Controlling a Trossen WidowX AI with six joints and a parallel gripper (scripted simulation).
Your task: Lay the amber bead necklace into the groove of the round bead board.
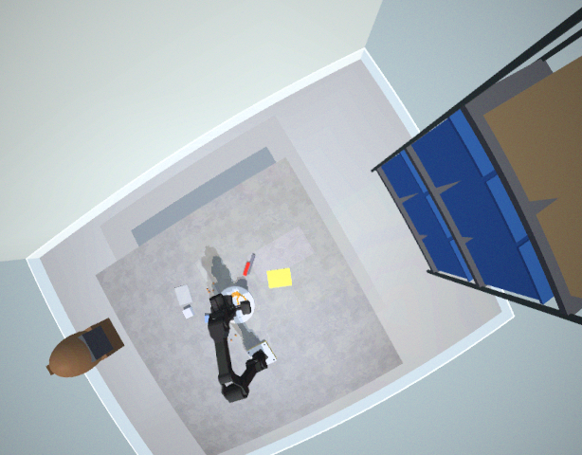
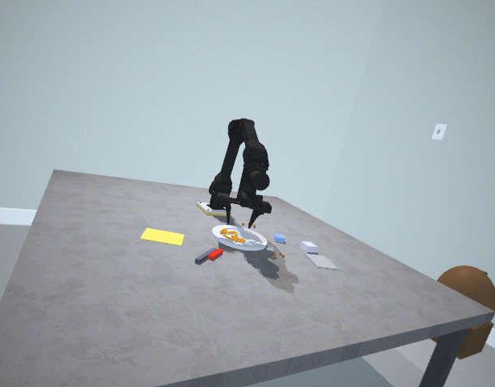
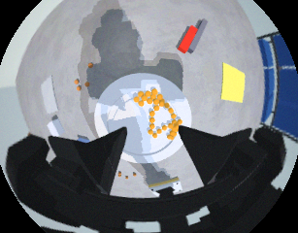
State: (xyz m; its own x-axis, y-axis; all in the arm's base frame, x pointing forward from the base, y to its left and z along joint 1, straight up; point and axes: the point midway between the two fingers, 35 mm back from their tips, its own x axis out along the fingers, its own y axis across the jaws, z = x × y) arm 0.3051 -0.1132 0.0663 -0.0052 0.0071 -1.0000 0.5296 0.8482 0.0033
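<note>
Right now my gripper tip is 1 cm past the round white bead board, 2 cm to the right of it and 4 cm above it. Round my gripper tip: yellow sheet: 5 cm behind, 25 cm to the right, 5 cm below; then blue block: 3 cm ahead, 19 cm to the left, 4 cm below; then grey tool: 10 cm ahead, 17 cm to the right, 4 cm below.
</note>
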